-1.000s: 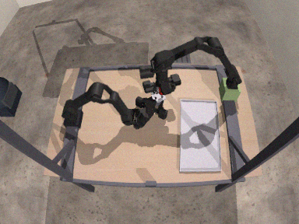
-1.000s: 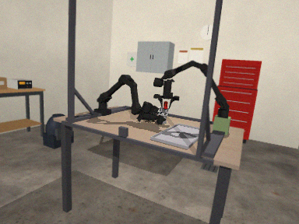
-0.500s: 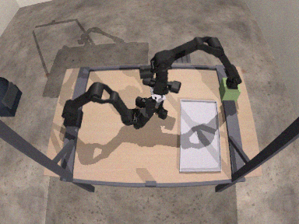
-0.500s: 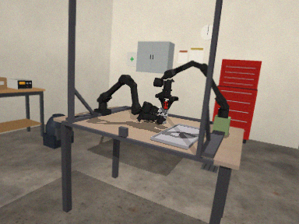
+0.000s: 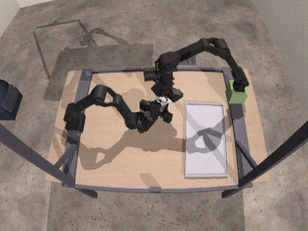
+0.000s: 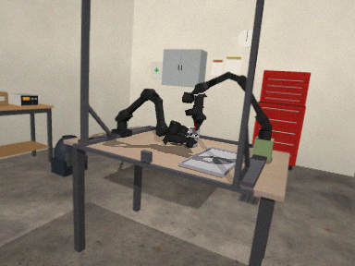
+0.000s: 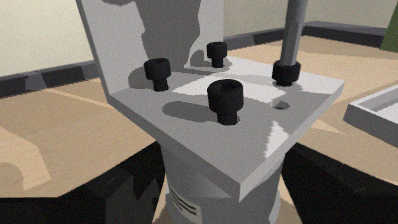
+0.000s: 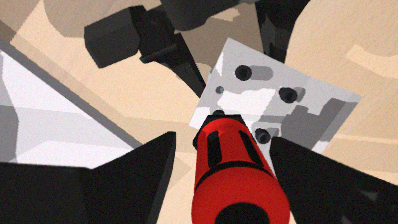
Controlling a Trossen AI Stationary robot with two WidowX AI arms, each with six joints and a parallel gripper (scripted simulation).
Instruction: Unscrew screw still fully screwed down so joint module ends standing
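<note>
My right gripper is now 20 mm above the red screwdriver. From my right hand the other things lie so: dark frame rail: 280 mm ahead, 140 mm below; then joint module: 120 mm below, 20 mm to the left, 10 mm ahead; then l-shaped bracket: 80 mm below, 20 mm to the left, 20 mm ahead.
My left gripper is now 2 cm to the left of the joint module, 2 cm short of it and 1 cm above it. Also, from my left hand: red screwdriver: 9 cm above, 4 cm to the right; dark frame rail: 28 cm ahead, 3 cm to the right, 3 cm below; l-shaped bracket: 4 cm above, 2 cm to the right, 2 cm ahead.
</note>
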